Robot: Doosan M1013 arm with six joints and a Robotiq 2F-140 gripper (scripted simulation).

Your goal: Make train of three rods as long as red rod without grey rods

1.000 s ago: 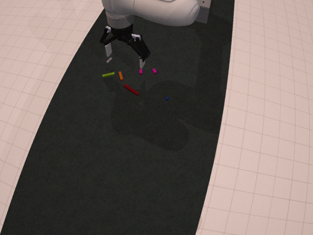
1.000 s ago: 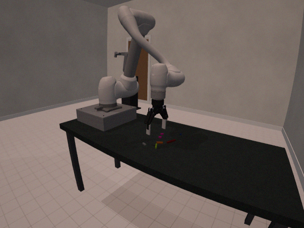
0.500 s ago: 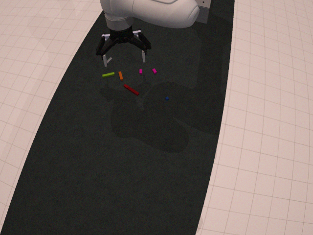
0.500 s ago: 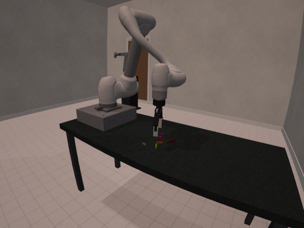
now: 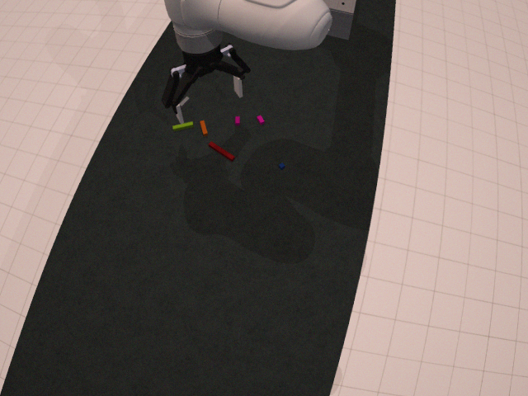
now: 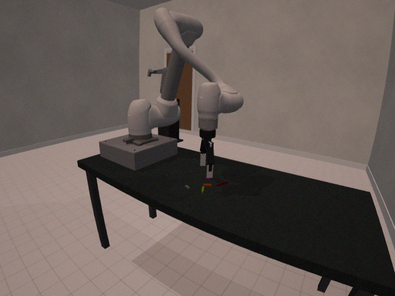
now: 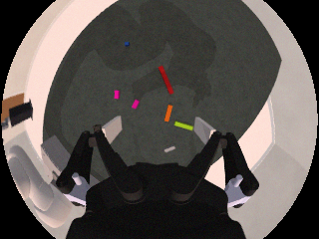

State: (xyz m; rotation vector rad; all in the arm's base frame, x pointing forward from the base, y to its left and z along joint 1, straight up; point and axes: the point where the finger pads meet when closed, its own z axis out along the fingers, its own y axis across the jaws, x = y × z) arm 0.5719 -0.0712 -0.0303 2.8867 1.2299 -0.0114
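My hand is 190 mm to the right of the blue rod, 70 mm short of it and 70 mm above it. Round my hand: red rod (70 mm below, 70 mm ahead, 50 mm to the left); then lime rod (70 mm to the right, 70 mm below, 30 mm ahead); then orange rod (70 mm below, 20 mm ahead, 10 mm to the right).
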